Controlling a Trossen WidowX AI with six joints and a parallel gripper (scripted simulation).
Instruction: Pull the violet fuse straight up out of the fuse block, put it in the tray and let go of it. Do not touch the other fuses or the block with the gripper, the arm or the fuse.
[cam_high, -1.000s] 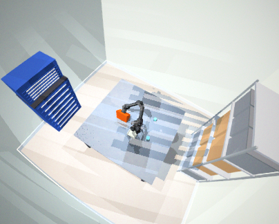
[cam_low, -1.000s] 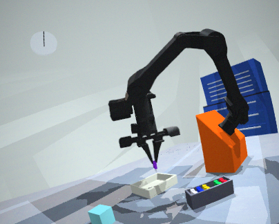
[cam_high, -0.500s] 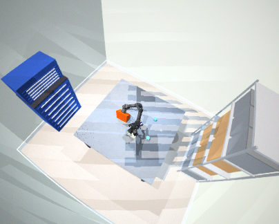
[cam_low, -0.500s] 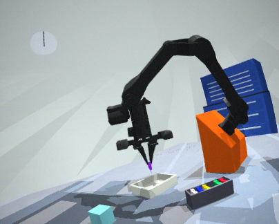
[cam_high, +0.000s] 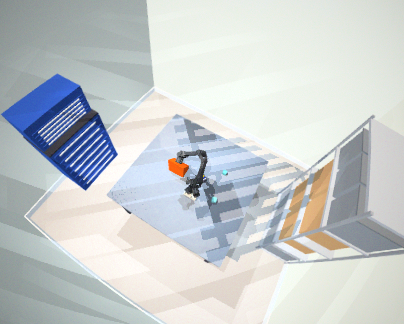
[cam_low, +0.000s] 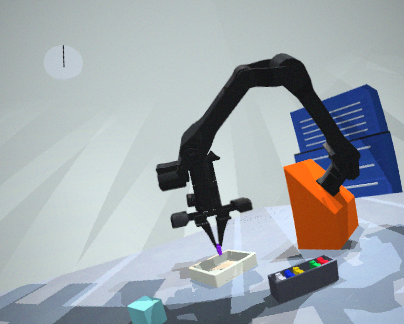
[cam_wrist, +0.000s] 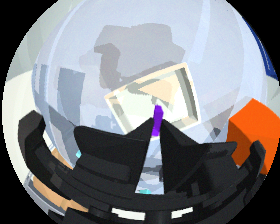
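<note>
The violet fuse is 10 mm below my gripper tip. Also, from my gripper tip: cyan cube: 230 mm ahead, 40 mm to the left, 50 mm below; cream tray: 60 mm below.
</note>
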